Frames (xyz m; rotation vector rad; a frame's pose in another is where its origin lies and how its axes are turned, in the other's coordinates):
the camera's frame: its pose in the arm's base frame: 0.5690 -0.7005 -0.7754 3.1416 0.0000 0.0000
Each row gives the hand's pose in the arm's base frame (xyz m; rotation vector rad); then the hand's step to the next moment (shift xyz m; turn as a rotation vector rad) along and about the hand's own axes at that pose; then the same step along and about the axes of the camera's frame.
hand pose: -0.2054 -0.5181 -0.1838 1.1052 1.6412 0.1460
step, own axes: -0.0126 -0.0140 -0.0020 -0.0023 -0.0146 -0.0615
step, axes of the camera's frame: -0.0101 0.0159 -0.0013 -0.0586 -0.0163 -0.0171
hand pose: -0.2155 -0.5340 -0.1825 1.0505 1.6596 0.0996
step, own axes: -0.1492 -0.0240 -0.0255 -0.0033 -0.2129 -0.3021
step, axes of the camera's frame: -0.0361 0.1035 -0.1071 -0.3696 -0.0008 -0.0003
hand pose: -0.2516 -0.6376 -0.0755 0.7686 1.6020 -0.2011
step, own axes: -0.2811 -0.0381 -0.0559 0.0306 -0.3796 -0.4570
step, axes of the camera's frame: -0.0701 0.0994 -0.2623 -0.5920 0.0298 0.0499
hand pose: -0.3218 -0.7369 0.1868 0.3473 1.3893 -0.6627
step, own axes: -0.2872 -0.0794 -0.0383 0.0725 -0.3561 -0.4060
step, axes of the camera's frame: -0.0910 -0.0258 -0.2852 -0.5357 0.0512 0.0856
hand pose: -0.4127 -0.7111 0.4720 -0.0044 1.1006 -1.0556
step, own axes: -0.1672 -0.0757 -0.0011 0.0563 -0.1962 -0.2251
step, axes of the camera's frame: -0.0606 -0.0754 -0.1560 -0.2954 0.0389 0.0596
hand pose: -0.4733 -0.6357 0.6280 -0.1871 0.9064 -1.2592
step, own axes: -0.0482 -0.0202 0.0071 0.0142 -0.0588 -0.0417
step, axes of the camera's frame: -0.0112 -0.0328 -0.0398 -0.0712 0.0182 -0.0002
